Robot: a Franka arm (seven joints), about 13 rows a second.
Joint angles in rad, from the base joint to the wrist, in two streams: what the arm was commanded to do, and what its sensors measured. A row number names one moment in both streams.
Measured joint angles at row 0:
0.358 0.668 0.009 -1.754 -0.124 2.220 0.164
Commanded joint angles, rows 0 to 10:
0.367 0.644 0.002 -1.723 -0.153 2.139 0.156
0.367 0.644 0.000 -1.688 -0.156 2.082 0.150
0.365 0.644 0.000 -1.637 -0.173 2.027 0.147
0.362 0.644 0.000 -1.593 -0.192 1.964 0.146
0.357 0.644 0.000 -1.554 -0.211 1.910 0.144
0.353 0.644 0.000 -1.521 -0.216 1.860 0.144
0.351 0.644 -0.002 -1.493 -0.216 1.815 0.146
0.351 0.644 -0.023 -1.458 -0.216 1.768 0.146
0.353 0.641 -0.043 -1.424 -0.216 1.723 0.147
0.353 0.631 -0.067 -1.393 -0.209 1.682 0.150
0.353 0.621 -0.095 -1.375 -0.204 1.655 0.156
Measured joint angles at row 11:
0.353 0.640 -0.057 -1.425 -0.199 1.724 0.156
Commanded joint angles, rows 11 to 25:
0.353 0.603 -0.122 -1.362 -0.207 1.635 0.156
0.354 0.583 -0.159 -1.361 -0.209 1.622 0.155
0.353 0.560 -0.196 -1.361 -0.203 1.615 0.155
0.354 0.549 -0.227 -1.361 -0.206 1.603 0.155
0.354 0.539 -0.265 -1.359 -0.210 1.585 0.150
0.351 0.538 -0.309 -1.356 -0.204 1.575 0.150
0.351 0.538 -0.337 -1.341 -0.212 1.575 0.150
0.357 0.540 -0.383 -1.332 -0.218 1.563 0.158
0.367 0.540 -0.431 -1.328 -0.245 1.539 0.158
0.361 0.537 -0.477 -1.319 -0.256 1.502 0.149
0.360 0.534 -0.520 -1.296 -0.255 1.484 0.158
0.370 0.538 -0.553 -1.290 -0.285 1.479 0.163
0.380 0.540 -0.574 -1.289 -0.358 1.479 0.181
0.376 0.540 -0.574 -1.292 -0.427 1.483 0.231
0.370 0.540 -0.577 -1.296 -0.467 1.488 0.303
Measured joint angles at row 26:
0.352 0.540 -0.564 -1.300 -0.387 1.506 0.197
